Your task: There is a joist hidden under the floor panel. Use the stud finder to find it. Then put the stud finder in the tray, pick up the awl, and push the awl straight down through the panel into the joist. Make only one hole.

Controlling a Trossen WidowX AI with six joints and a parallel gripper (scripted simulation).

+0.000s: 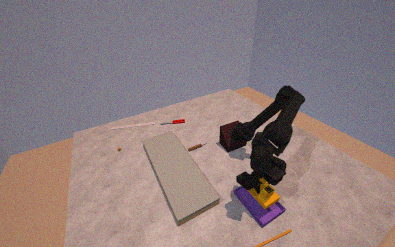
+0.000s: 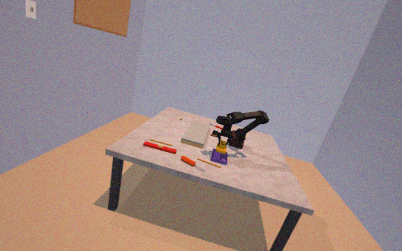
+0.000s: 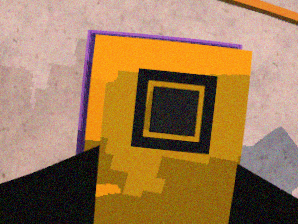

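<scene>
Right now my gripper tip is 80 mm above the purple tray and 10 mm to the left of it. Round my gripper tip: yellow stud finder (20 mm above, 10 mm to the left); then awl (430 mm to the right, 90 mm below, 20 mm behind); then red level (430 mm ahead, 80 mm below, 60 mm to the left).
</scene>
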